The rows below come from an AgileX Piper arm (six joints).
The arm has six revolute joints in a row. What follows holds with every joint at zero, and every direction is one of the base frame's.
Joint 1 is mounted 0.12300 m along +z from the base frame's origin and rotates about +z.
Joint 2 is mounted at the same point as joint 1 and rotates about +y.
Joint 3 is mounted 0.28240 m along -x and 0.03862 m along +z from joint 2 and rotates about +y.
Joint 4 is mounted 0.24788 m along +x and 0.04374 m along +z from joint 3 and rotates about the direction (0.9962, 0, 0.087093).
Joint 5 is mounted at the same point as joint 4 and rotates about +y.
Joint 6 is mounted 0.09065 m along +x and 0.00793 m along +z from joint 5 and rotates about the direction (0.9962, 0, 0.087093).
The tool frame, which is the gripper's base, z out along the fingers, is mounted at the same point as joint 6; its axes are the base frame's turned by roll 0.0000, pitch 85.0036 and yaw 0.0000 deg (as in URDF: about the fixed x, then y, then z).
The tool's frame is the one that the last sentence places.
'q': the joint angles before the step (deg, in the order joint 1, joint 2, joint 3, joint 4, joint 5, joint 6). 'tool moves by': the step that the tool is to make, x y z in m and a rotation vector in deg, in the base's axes. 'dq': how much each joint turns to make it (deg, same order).
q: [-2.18 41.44 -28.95 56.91 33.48 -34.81]
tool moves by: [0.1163 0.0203 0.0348 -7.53 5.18 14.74]
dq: [4.08 30.09 -26.09 -3.56 8.28 -7.10]
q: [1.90 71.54 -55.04 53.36 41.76 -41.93]
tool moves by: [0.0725 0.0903 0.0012 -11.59 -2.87 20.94]
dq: [15.44 20.73 -22.85 -11.26 3.27 -1.93]
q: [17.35 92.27 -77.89 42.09 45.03 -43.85]
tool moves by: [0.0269 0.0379 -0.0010 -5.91 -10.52 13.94]
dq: [3.98 8.33 -10.21 -0.22 1.20 -14.57]
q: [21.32 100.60 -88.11 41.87 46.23 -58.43]
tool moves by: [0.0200 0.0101 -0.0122 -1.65 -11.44 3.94]
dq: [0.55 3.57 -0.79 5.57 -7.43 -15.93]
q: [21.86 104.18 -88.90 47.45 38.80 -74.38]
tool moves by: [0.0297 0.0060 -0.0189 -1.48 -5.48 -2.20]
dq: [-0.01 5.65 -3.37 1.58 -6.66 -5.52]
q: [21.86 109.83 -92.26 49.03 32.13 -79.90]
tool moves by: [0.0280 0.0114 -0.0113 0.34 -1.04 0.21]
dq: [-0.01 6.78 -7.88 0.08 0.15 -0.23]
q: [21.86 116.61 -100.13 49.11 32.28 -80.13]
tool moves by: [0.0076 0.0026 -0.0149 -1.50 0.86 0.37]
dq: [0.00 2.49 -1.25 -1.13 0.18 0.01]
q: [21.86 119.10 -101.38 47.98 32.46 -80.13]
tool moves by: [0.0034 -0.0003 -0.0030 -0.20 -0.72 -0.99]
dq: [0.00 0.55 -0.14 -0.18 -1.47 -0.05]
